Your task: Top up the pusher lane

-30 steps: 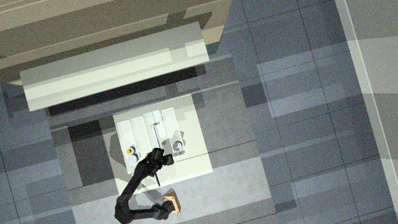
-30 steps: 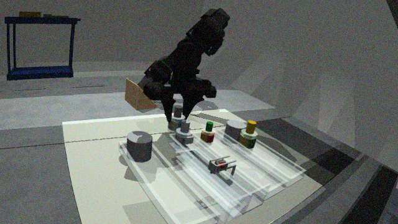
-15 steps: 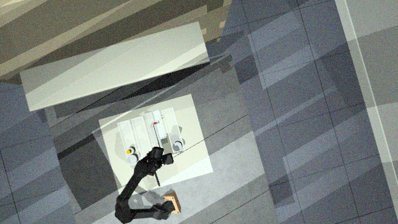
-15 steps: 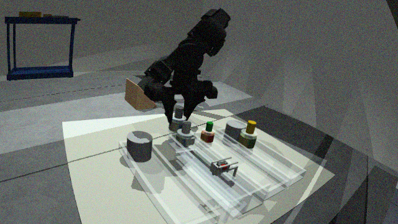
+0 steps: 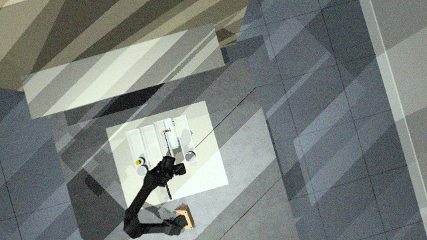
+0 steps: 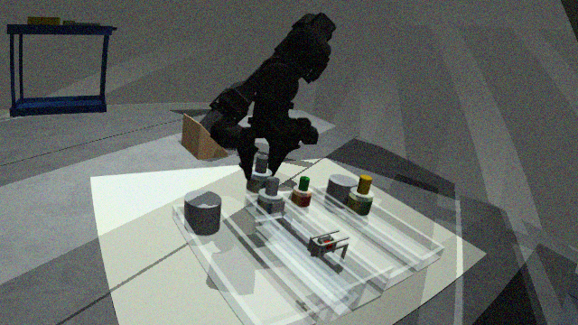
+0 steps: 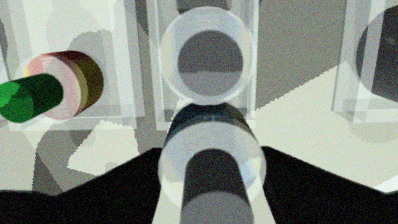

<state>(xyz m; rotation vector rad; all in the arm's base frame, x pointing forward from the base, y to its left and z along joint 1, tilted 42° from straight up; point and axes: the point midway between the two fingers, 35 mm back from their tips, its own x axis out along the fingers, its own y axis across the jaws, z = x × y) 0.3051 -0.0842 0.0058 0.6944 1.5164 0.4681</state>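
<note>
My gripper tip is 180 mm short of the clear sprung lane, 50 mm to the left of it and 40 mm above it.
</note>
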